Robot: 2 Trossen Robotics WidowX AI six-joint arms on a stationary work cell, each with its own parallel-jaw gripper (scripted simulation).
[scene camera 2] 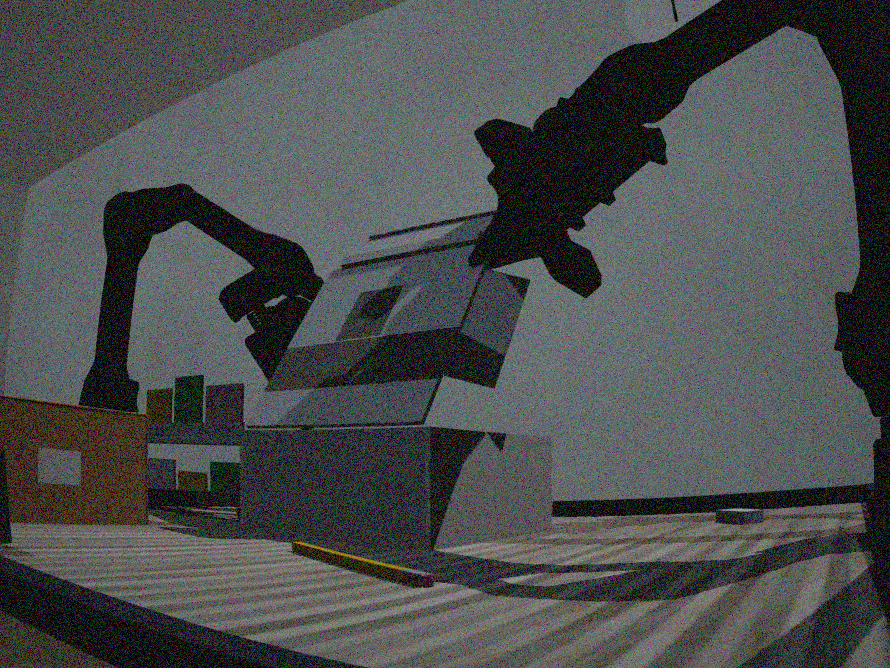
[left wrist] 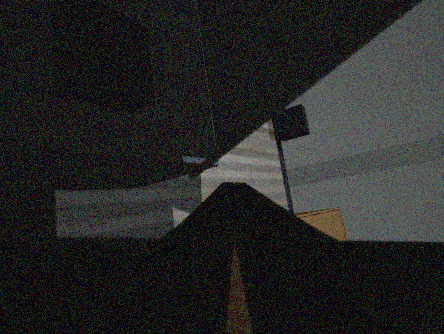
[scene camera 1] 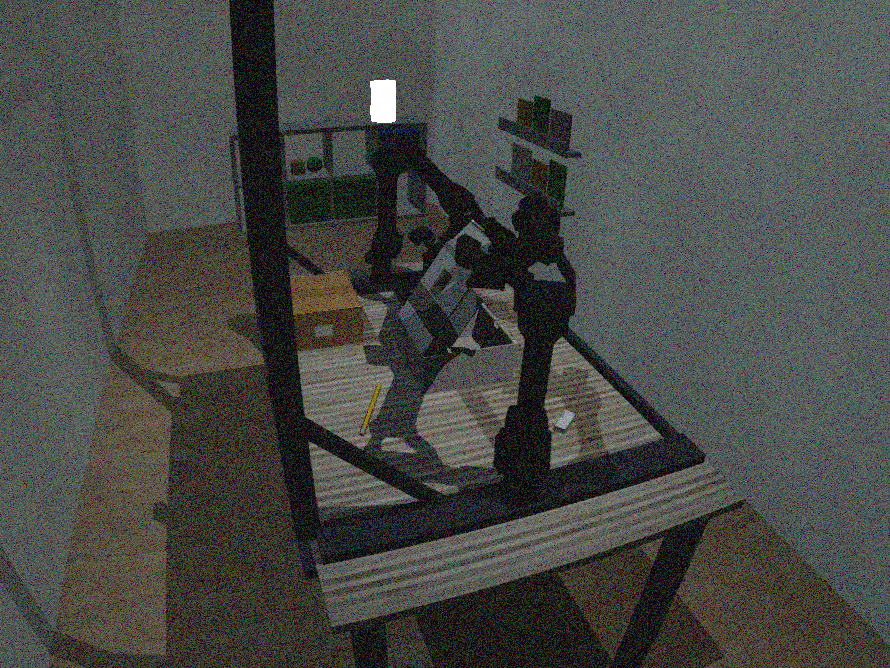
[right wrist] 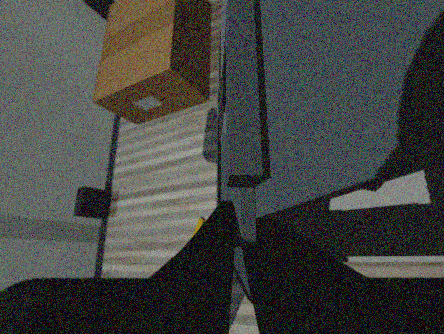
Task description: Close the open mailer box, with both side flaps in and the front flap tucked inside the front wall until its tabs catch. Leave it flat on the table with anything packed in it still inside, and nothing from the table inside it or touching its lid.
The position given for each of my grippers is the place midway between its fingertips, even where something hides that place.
Observation:
In view: my left gripper (scene camera 2: 273, 378), my right gripper (scene camera 2: 472, 266) and an orange-brown box (right wrist: 151, 66).
My left gripper also shows in the left wrist view (left wrist: 232, 193) and in scene camera 1 (scene camera 1: 423, 283). My right gripper also shows in scene camera 1 (scene camera 1: 467, 284) and in the right wrist view (right wrist: 236, 211).

